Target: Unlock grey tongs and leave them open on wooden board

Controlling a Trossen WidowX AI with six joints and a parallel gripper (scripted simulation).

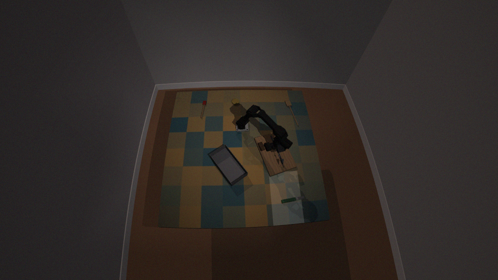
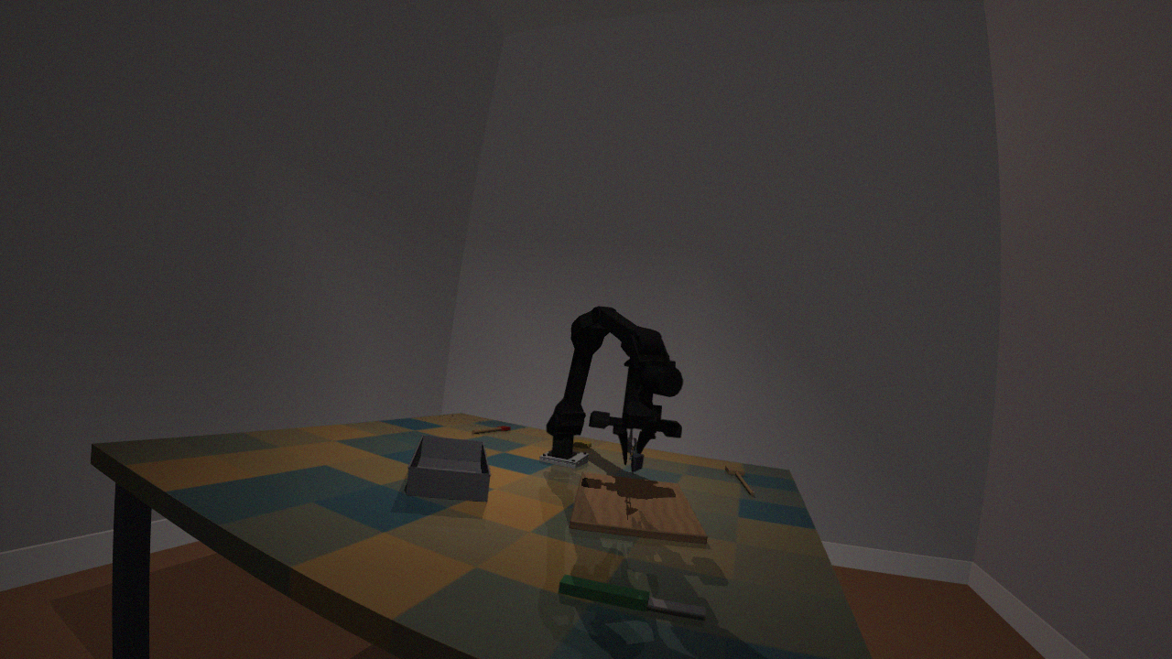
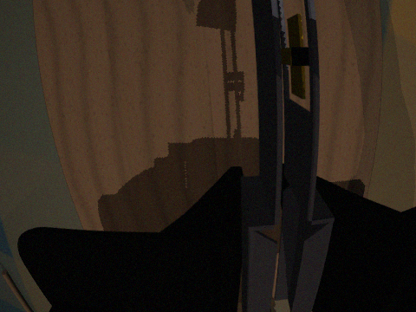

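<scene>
My gripper tip is now 1 cm past the wooden board, 2 cm to the right of it and 8 cm above it. From my gripper tip the other things lie so: red-tipped stick: 49 cm behind, 62 cm to the right, 8 cm below; roasting tin: 11 cm ahead, 37 cm to the right, 6 cm below; yellow disc: 55 cm behind, 32 cm to the right, 8 cm below.
</scene>
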